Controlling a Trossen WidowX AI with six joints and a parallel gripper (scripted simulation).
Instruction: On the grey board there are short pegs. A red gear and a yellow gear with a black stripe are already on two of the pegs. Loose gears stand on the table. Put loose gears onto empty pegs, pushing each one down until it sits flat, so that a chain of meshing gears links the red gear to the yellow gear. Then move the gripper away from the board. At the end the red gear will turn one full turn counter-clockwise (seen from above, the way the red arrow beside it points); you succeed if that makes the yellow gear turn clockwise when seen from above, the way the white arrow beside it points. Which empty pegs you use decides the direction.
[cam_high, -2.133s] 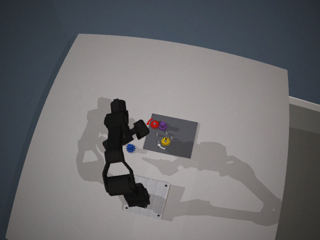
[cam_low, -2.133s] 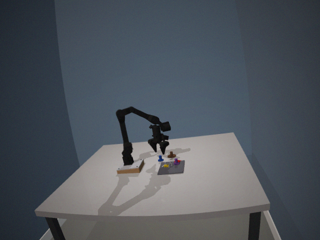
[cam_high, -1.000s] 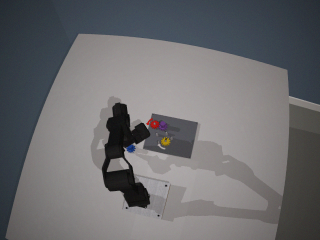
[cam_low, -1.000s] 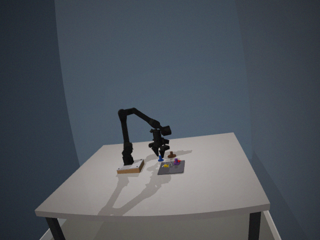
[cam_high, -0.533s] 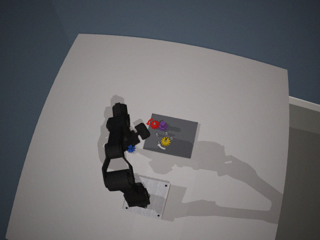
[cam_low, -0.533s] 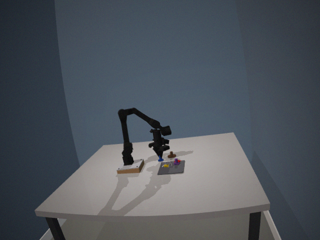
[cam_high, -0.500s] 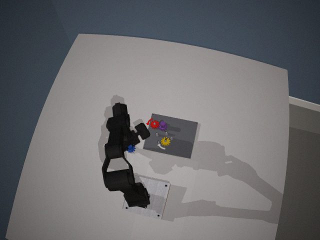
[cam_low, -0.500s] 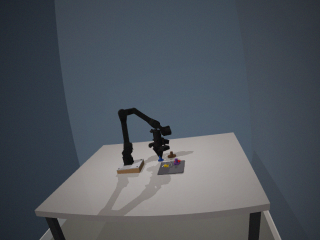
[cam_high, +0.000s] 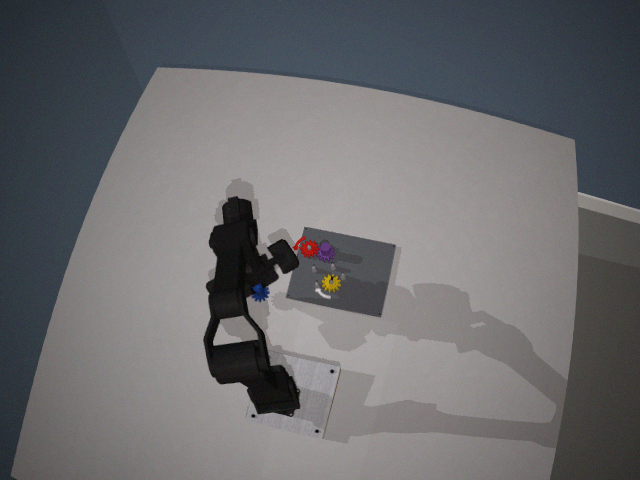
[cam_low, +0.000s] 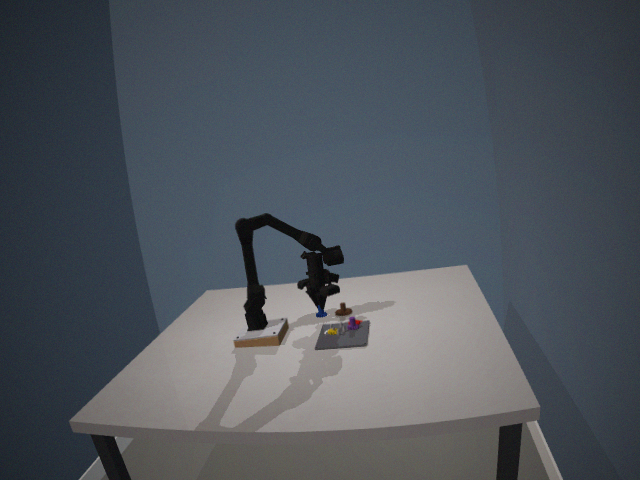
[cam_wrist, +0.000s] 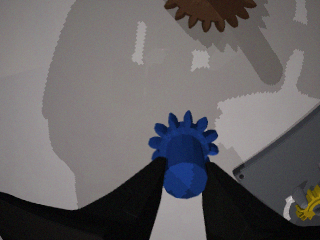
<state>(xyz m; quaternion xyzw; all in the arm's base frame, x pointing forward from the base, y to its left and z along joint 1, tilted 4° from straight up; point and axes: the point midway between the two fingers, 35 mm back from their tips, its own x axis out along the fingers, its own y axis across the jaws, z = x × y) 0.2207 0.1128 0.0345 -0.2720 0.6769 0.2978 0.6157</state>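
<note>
Right now my gripper tip is 130 mm short of the purple gear, 110 mm to the left of it and 30 mm above it. From my gripper tip the other things lie so: brown gear: 70 mm ahead, 70 mm to the left, 30 mm below; white arrow: 40 mm ahead, 130 mm to the right, 40 mm below; blue gear: 10 mm below.
</note>
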